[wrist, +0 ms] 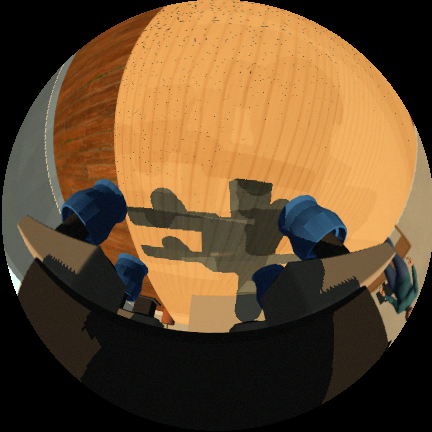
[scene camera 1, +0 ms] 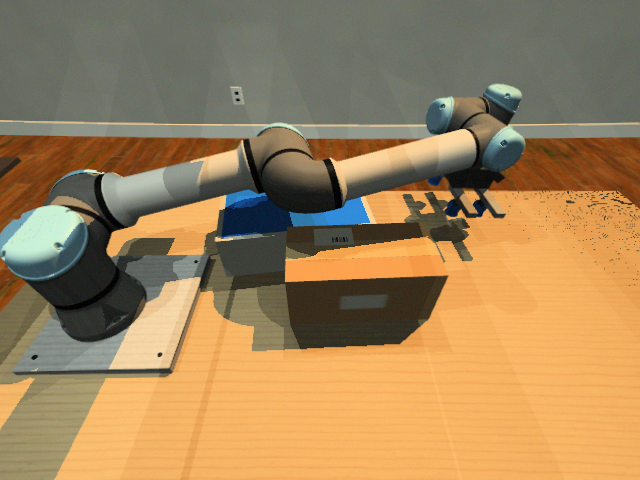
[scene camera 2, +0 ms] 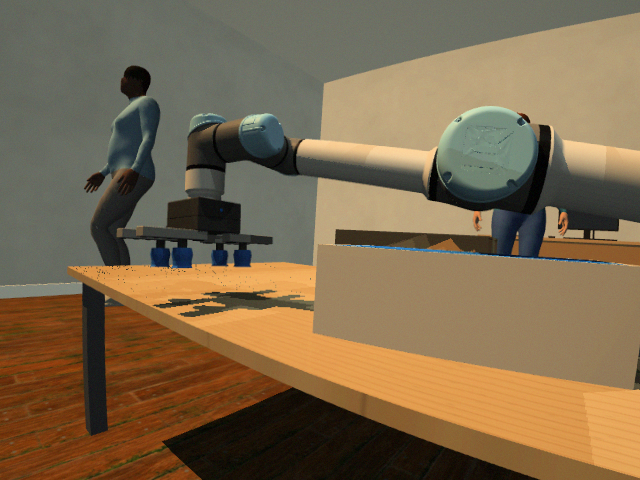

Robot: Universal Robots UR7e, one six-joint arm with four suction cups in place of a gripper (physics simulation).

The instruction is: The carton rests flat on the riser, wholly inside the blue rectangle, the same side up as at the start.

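Pixels of known places: hand at its tool point: [wrist: 199, 249] [scene camera 2: 202, 266]; arm's base at its link origin: [scene camera 1: 108, 308].
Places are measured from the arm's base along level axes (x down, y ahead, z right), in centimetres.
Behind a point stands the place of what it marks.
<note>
The brown carton [scene camera 1: 315, 299] {x -7.1, y 43.6, z 6.5 cm} [scene camera 2: 361, 238] {x -11.3, y 62.3, z -7.8 cm} stands on the table in front of the riser in scene camera 1. It has a barcode label on top and a pale label on its front side. The grey riser [scene camera 1: 250, 255] {x -4.8, y 29.8, z -8.5 cm} [scene camera 2: 465, 315] {x -3.5, y 38.7, z -29.1 cm} [wrist: 212, 311] {x -2.7, y 58.2, z -24.4 cm} has the blue rectangle [scene camera 1: 341, 215] {x -10.2, y 51.4, z -14.6 cm} on its top, partly hidden by the arm and the carton. My gripper [scene camera 1: 465, 206] [scene camera 2: 201, 257] {x -4.2, y 85.5, z -27.3 cm} [wrist: 200, 250] {x -4.2, y 85.5, z -27.3 cm}, with four blue suction cups pointing down, is open and empty. It hangs above the table, to the right of the riser and carton in scene camera 1, touching neither.
The arm's elbow [scene camera 1: 299, 175] {x -27.1, y 41.9, z -5.9 cm} and forearm [scene camera 1: 408, 160] {x -28.2, y 61.7, z -7.4 cm} reach above the riser. The base plate [scene camera 1: 149, 330] {x -0.2, y 10.3, z 6.2 cm} lies at the left of the table [scene camera 1: 361, 413] {x 1.8, y 50.2, z 24.2 cm}. One person [scene camera 2: 131, 134] stands beyond the table; another [scene camera 2: 518, 232] stands beyond the riser, near a monitor [scene camera 2: 591, 222].
</note>
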